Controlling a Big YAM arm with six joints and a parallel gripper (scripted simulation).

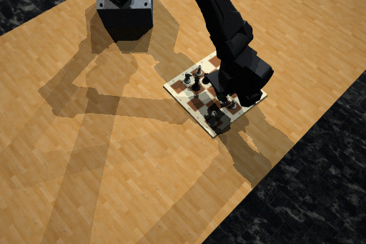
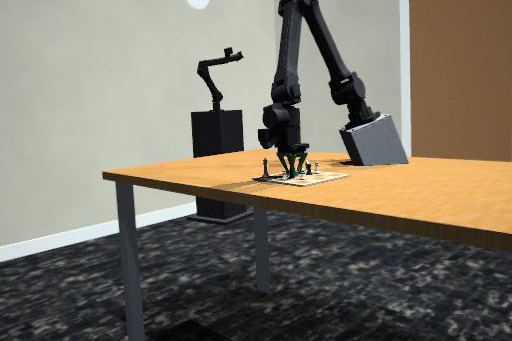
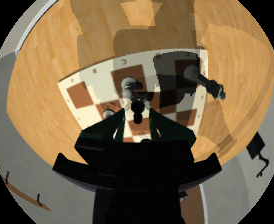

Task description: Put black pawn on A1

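The black pawn lies right at my hand. Also, from my hand: chessboard: 40 mm behind, 10 mm to the left, 20 mm below; tall black piece: 80 mm behind, 20 mm to the right, 10 mm above.
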